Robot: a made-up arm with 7 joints. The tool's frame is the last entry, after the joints.
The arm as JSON. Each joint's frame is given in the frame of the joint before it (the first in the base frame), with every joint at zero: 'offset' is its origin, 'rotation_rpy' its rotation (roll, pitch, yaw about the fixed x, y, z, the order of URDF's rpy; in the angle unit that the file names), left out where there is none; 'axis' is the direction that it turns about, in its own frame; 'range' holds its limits. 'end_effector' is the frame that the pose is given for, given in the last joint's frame.
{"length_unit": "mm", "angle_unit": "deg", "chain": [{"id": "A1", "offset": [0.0, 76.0, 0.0], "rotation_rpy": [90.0, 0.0, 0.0], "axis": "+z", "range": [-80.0, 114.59]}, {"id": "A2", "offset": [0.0, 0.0, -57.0], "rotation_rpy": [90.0, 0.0, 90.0], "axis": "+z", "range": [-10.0, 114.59]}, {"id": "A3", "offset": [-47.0, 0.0, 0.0], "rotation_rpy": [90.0, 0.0, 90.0], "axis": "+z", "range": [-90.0, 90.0]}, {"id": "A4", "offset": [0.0, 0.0, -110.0], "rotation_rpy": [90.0, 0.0, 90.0], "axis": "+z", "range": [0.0, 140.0]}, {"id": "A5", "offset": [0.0, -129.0, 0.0], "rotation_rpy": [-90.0, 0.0, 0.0], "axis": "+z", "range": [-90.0, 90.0]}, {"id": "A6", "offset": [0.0, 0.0, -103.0], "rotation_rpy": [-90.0, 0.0, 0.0], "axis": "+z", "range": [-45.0, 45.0]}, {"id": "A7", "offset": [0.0, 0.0, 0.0], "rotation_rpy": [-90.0, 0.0, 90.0], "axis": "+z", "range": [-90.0, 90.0]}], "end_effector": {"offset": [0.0, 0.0, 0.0], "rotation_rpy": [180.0, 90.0, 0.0]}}
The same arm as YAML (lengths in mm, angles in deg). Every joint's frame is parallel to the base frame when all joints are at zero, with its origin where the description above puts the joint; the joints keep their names.
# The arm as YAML. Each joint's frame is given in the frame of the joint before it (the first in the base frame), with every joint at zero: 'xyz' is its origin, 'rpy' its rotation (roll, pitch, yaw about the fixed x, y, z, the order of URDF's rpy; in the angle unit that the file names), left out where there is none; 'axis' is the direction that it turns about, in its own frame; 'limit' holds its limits. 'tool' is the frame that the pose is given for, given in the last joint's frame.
units:
  length: mm
  angle: deg
joints:
  - name: A1
    type: revolute
    origin:
      xyz: [0.0, 76.0, 0.0]
    axis: [0.0, -1.0, 0.0]
    limit:
      lower: -80.0
      upper: 114.59
  - name: A2
    type: revolute
    origin:
      xyz: [0.0, 57.0, 0.0]
    axis: [1.0, 0.0, 0.0]
    limit:
      lower: -10.0
      upper: 114.59
  - name: A3
    type: revolute
    origin:
      xyz: [0.0, 0.0, -47.0]
    axis: [0.0, 0.0, 1.0]
    limit:
      lower: -90.0
      upper: 90.0
  - name: A4
    type: revolute
    origin:
      xyz: [0.0, 0.0, -110.0]
    axis: [0.0, -1.0, 0.0]
    limit:
      lower: 0.0
      upper: 140.0
  - name: A5
    type: revolute
    origin:
      xyz: [0.0, 0.0, -129.0]
    axis: [0.0, 0.0, 1.0]
    limit:
      lower: -90.0
      upper: 90.0
  - name: A6
    type: revolute
    origin:
      xyz: [0.0, 0.0, -103.0]
    axis: [0.0, 1.0, 0.0]
    limit:
      lower: -45.0
      upper: 45.0
  - name: A7
    type: revolute
    origin:
      xyz: [0.0, 0.0, 0.0]
    axis: [-1.0, 0.0, 0.0]
    limit:
      lower: -90.0
      upper: 90.0
tool:
  origin:
    xyz: [0.0, 0.0, 0.0]

